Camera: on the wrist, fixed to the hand. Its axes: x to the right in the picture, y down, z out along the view.
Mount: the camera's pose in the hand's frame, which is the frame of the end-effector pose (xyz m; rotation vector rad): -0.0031 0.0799 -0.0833 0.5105 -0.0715 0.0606
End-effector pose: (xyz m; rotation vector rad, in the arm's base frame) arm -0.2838 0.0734 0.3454 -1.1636 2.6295 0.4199
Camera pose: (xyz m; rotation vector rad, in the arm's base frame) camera -0.3497 0.0976 0.4371 -0.8824 2.4954 -0.1929
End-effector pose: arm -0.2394 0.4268 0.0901 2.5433 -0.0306 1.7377
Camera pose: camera -0.3221 0.3521 0.1205 -2.3111 -0.2995 -1.4545
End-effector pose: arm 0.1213 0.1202 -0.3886 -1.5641 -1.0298 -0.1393
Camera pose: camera 0.2095 0.0552 -0.4251 -1.1374 -0.9779 0.2101
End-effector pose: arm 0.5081 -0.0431 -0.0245 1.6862 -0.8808 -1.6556
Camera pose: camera 0.5880 -0.0903 0.0443 1.9068 -1.4702 -1.5411
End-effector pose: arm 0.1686 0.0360 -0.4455 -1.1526 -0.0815 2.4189
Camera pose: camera 0.2026 -0.0483 -0.5167 -0.8412 0.5247 2.3322
